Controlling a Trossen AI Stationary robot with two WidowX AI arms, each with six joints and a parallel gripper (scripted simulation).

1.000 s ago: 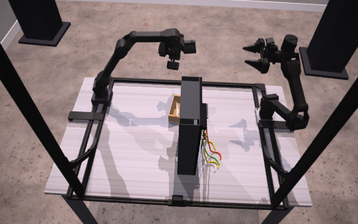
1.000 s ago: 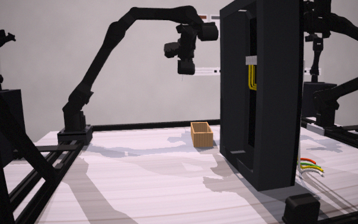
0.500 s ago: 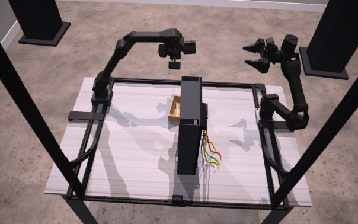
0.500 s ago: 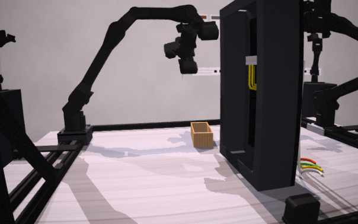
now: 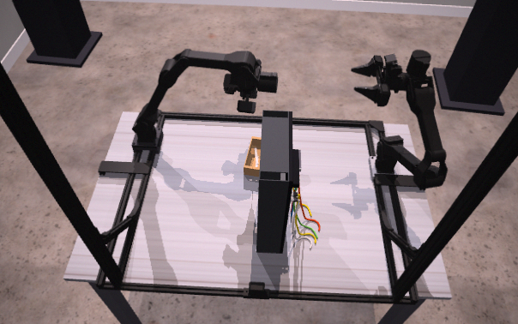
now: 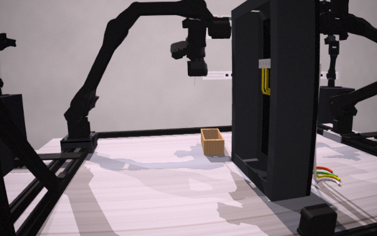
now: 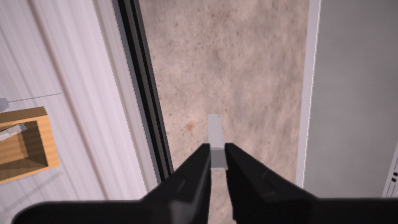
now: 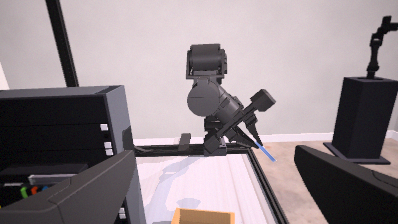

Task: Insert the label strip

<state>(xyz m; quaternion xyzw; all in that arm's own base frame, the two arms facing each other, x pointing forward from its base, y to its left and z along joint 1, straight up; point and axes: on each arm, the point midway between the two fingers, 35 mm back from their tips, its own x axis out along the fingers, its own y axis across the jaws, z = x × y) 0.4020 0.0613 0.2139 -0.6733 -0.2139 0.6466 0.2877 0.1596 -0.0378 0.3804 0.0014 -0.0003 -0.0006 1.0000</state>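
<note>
The pale blue label strip is 370 mm to the left of my right hand, 190 mm below it and 110 mm ahead of it. Also, from my right hand: black frame rail (300 mm behind, 250 mm to the left, 10 mm below); box (390 mm below, 330 mm to the left, 40 mm behind).
The pale blue label strip lies 40 mm ahead of my left hand and 40 mm below it. From my left hand the other things lie so: black frame rail: 380 mm behind, 120 mm to the right, 140 mm above; then box: 120 mm behind, 40 mm to the right, 250 mm below.
</note>
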